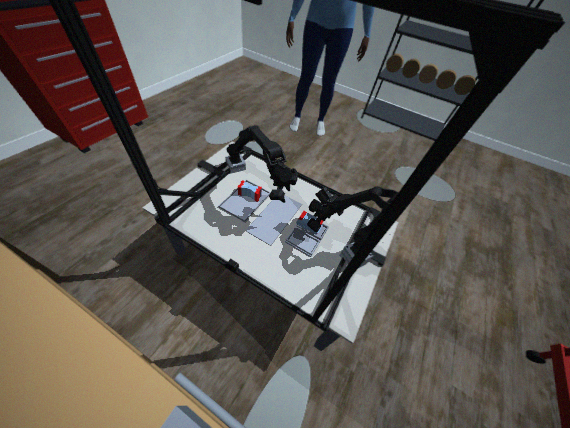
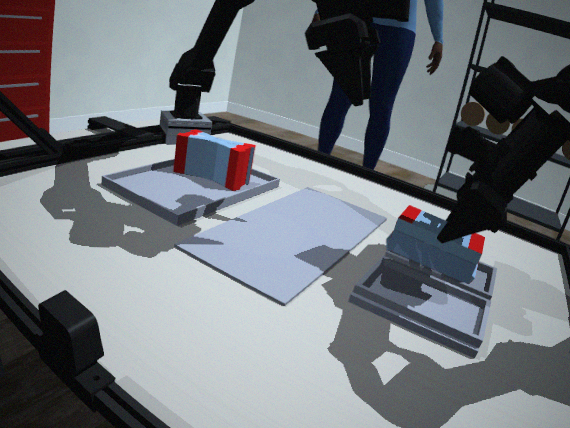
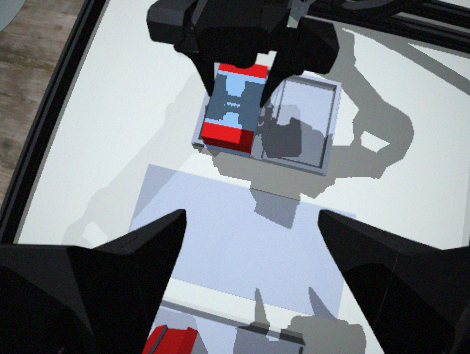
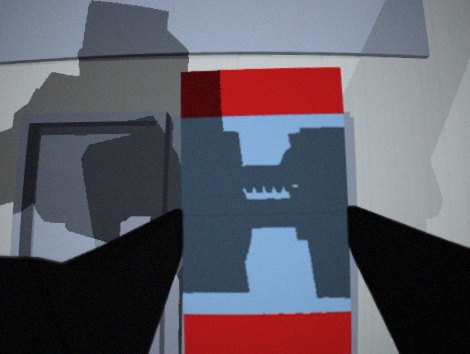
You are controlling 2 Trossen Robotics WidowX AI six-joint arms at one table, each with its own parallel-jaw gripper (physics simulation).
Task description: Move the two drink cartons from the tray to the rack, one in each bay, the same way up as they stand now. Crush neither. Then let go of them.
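Places are measured from the left arm's base along level axes (x ahead, y left, z up), in metres.
Where they show: left gripper, fingertip midpoint: (image 1: 286, 196) (image 2: 363, 102) (image 3: 252, 216); right gripper, fingertip midpoint: (image 2: 443, 231) (image 3: 236, 100) (image 4: 264, 218); left arm's base at its link origin: (image 1: 235, 159) (image 2: 185, 115).
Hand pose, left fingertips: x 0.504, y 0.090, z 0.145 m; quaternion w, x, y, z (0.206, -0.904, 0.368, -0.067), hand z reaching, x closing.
Each offset is from my left fingertips to the top centre of the thing. "*": to the spot under its first point.
One drink carton, blue with red ends {0.132 m down, 0.092 m ahead, 0.114 m left} (image 1: 306, 218) (image 2: 432, 252) (image 3: 231, 110) (image 4: 270, 265), is at the far bay of the two-bay rack {0.181 m down, 0.134 m ahead, 0.082 m left} (image 2: 415, 321) (image 3: 334, 125); whether its base touches the bay floor is hidden. My right gripper (image 2: 447, 232) (image 3: 236, 100) (image 4: 264, 218) is shut on it, a fingertip against each long side. The near bay holds no carton. The other carton {0.127 m down, 0.238 m back, 0.099 m right} (image 1: 250, 191) (image 2: 207, 160) (image 3: 170, 342) stands upright at the tray's back {* 0.195 m down, 0.179 m back, 0.186 m right} (image 1: 239, 206) (image 2: 145, 186). My left gripper (image 2: 359, 102) (image 3: 252, 216) is open and empty, high above the table between tray and rack.
A flat pale blue-grey sheet (image 1: 274, 222) (image 2: 280, 240) (image 3: 235, 250) (image 4: 300, 25) lies between tray and rack. A black frame (image 2: 320, 156) edges the white table. A person (image 1: 325, 60) stands behind it. Arm shadows fall across the tray, sheet and rack.
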